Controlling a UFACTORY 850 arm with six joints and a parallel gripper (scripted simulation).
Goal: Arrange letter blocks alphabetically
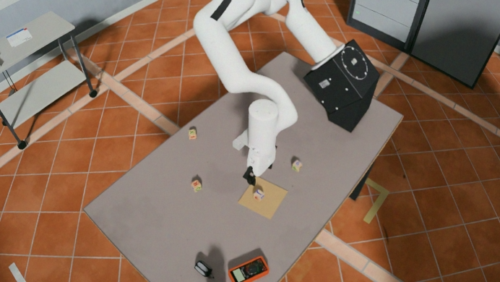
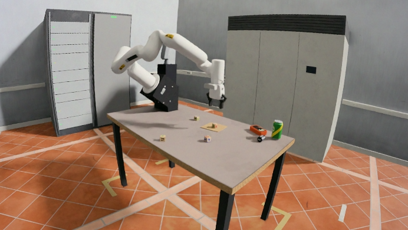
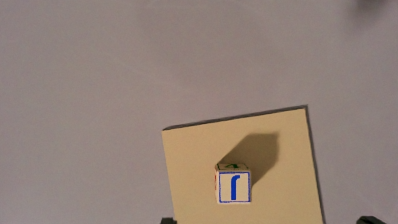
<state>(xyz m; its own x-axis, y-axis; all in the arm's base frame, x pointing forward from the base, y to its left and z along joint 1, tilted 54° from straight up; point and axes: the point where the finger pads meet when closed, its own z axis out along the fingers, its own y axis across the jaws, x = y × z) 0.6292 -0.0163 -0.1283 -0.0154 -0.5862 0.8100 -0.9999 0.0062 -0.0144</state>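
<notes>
My gripper is now 16 cm above the tan mat, 1 cm to the right of it and 1 cm past it. From my hand the other things lie so: green can: 41 cm ahead, 15 cm to the left, 10 cm below; then orange multimeter: 27 cm ahead, 16 cm to the left, 14 cm below; then small black device: 35 cm ahead, 14 cm below, 5 cm to the left.
</notes>
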